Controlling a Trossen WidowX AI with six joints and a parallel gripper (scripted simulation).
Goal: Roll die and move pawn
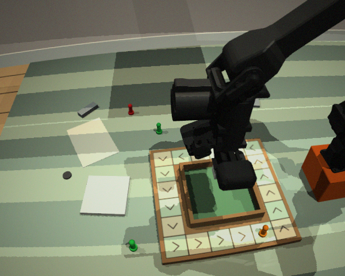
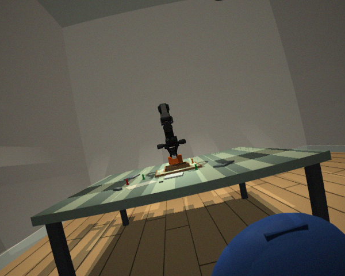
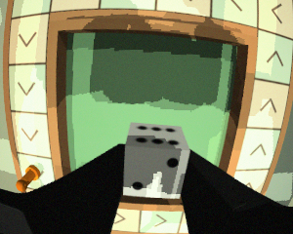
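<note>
Now: the orange pawn 60 mm behind my gripper tip, 120 mm to the left of it and 60 mm below it. Round my gripper tip: grey slab (150 mm behind, 310 mm to the right, 80 mm below); white die (right at my gripper tip); green dice tray (10 mm behind, 80 mm below).
</note>
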